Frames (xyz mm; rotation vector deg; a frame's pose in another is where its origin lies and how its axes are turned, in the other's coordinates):
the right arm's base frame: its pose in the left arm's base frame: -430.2 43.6 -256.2 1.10 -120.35 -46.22
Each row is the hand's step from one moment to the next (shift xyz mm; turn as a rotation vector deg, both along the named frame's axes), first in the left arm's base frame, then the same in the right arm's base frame.
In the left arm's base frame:
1: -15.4 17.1 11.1 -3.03 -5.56 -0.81
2: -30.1 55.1 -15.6 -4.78 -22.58 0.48
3: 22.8 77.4 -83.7 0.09 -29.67 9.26
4: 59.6 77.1 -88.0 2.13 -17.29 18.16
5: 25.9 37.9 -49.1 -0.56 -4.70 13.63
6: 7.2 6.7 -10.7 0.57 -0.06 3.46
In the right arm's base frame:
1: 12.7 15.5 15.8 2.94 -5.65 -0.44
2: -8.4 27.0 58.2 9.94 -18.86 -8.86
3: -97.3 21.1 60.1 15.28 -18.33 -19.92
4: -123.4 28.3 34.8 16.81 -3.09 -18.47
5: -62.7 9.8 22.0 11.55 3.65 -7.83
6: -14.2 1.3 2.8 2.15 2.01 -1.90

